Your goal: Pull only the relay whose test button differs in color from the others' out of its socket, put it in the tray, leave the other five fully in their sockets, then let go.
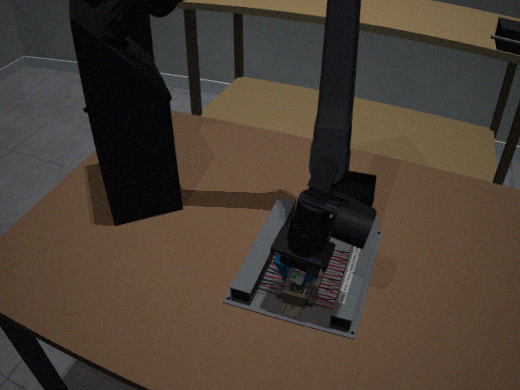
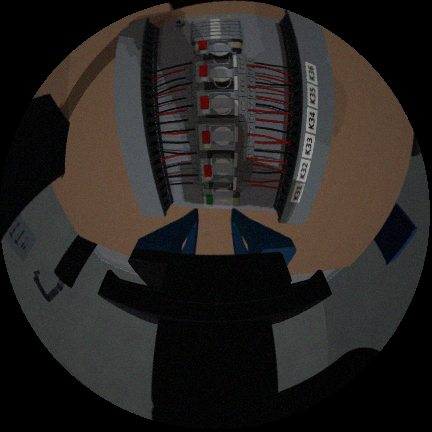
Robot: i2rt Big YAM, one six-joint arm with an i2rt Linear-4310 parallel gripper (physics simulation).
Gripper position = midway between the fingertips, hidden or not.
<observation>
In view: the gripper (image 1: 293,282) and a grey panel (image 1: 317,317).
The gripper is seen too in image 2 (image 2: 214,213).
</observation>
